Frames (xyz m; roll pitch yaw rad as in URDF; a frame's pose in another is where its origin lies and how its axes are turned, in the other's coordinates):
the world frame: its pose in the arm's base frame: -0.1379 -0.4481 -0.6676 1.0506 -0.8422 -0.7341
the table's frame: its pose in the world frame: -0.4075 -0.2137 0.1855 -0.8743 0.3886 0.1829
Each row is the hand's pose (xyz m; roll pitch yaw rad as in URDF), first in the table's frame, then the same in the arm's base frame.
Working: the table's frame: its pose in the arm's base frame: -0.4667 -0.5113 -1.0337 -0.2684 -0.7087 -0.1598

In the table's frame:
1: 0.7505 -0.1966 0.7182 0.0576 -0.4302 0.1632
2: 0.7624 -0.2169 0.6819 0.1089 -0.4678 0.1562
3: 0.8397 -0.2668 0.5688 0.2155 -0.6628 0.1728
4: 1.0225 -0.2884 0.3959 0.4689 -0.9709 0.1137
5: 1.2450 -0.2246 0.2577 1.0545 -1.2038 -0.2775
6: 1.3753 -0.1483 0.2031 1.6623 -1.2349 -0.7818
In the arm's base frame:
1: -0.3824 -0.5240 0.0201 -0.5796 -1.0338 0.3574
2: -0.3591 -0.5573 0.0053 -0.5626 -1.0674 0.3934
3: -0.2521 -0.6537 -0.0171 -0.7739 -1.1905 0.7536
4: -0.0222 -0.7583 -0.0204 -1.4571 -1.2744 1.6921
5: 0.2450 -0.7762 0.0104 -2.0460 -1.1882 2.5604
6: 0.3989 -0.7411 0.0399 -2.2446 -1.0976 2.9238

